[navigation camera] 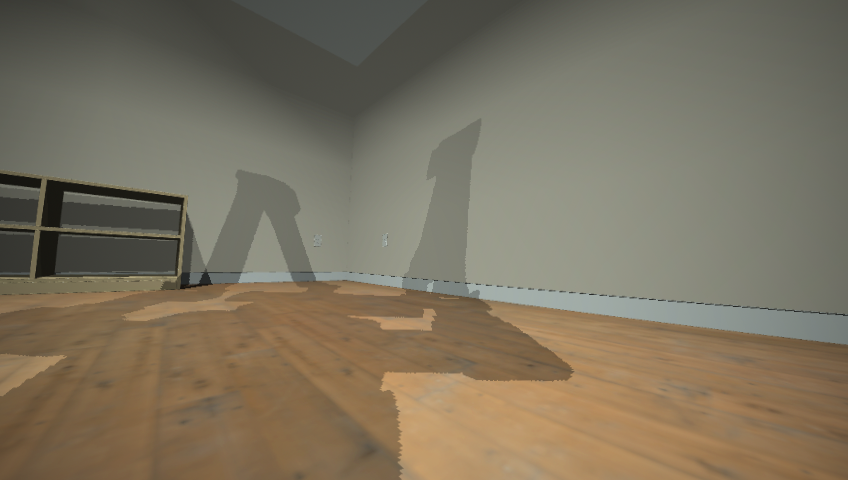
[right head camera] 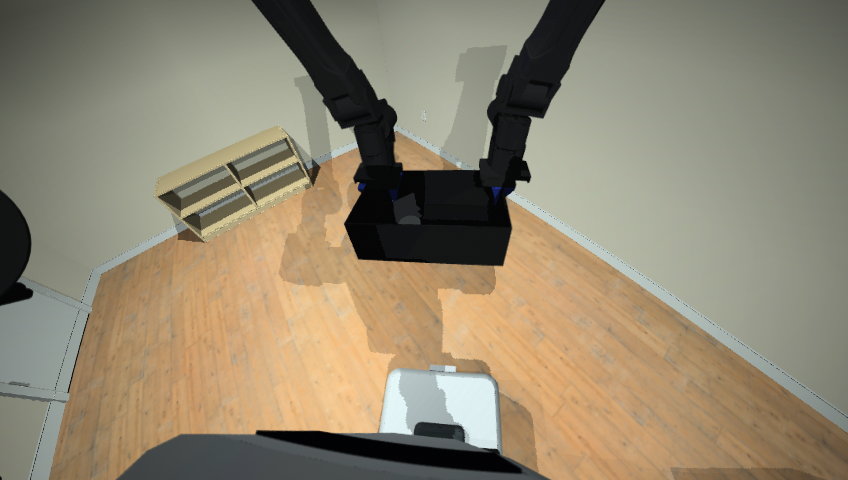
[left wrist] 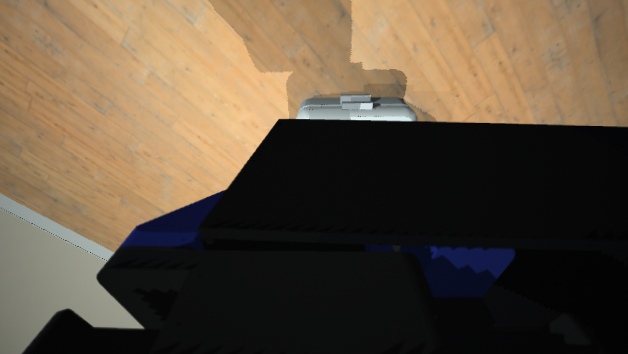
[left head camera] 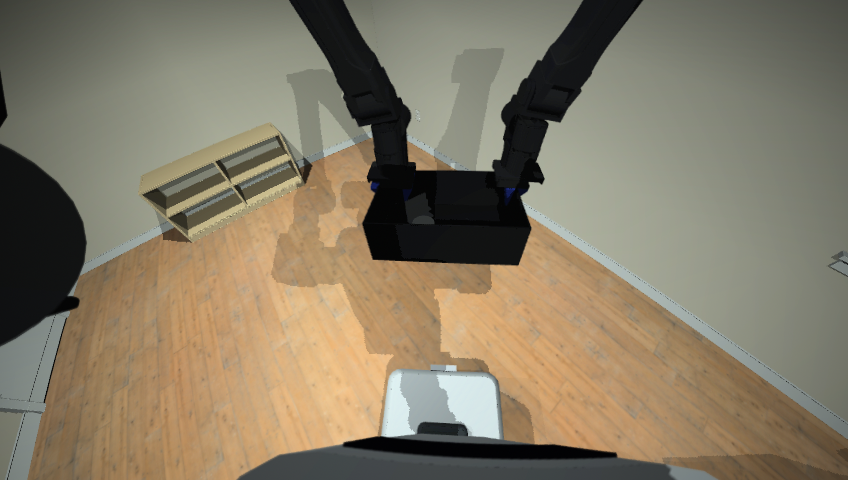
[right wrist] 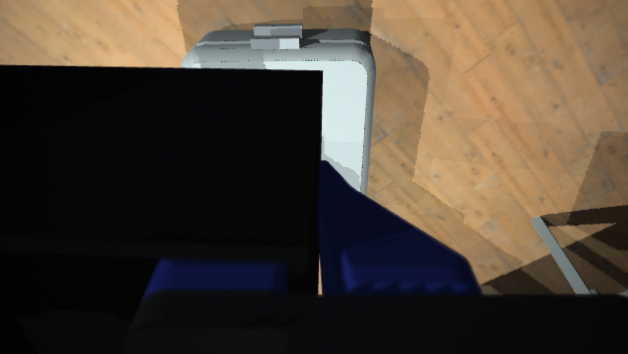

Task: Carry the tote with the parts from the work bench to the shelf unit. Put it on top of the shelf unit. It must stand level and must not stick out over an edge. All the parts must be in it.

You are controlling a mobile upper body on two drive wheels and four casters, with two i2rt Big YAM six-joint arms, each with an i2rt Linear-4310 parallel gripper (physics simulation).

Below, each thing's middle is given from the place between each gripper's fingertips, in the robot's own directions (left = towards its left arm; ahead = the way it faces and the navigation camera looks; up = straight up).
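There's a black tote (left head camera: 472, 225) that's 120 mm to the right of my left hand and 70 mm behind it, and it's 30 mm above that hand.
As for my right hand, it's 15 cm to the right of the black tote and 6 cm past it, and 3 cm below it.
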